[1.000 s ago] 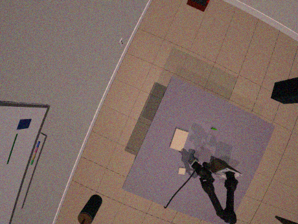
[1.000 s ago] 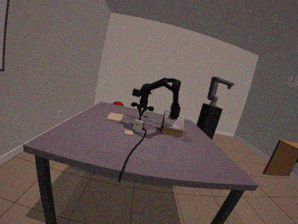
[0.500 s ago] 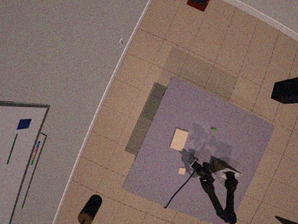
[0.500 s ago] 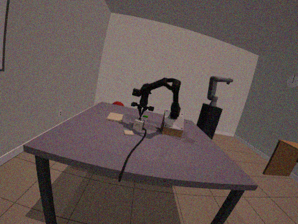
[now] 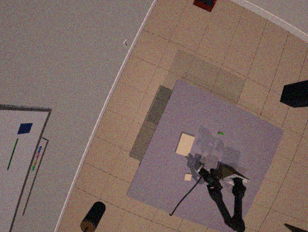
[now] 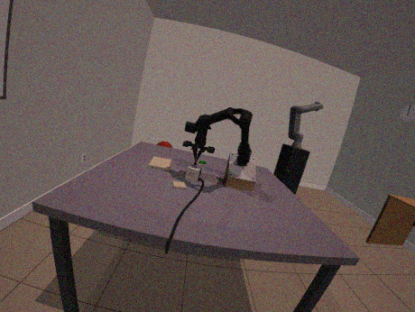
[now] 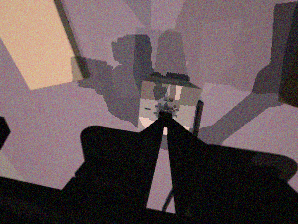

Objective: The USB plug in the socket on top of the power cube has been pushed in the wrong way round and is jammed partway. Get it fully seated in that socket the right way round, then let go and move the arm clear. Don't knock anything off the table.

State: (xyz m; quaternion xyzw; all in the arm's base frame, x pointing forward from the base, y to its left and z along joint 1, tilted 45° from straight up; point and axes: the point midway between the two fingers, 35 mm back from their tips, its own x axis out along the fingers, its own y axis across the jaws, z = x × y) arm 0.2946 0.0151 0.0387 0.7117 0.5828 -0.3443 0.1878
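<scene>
My gripper tip is 1 cm to the right of the USB socket and 5 cm above it. Round my gripper tip: tan slab: 22 cm ahead, 16 cm to the right, 11 cm below; then tan tile: 8 cm ahead, 14 cm to the left, 11 cm below; then USB plug: 2 cm below.
</scene>
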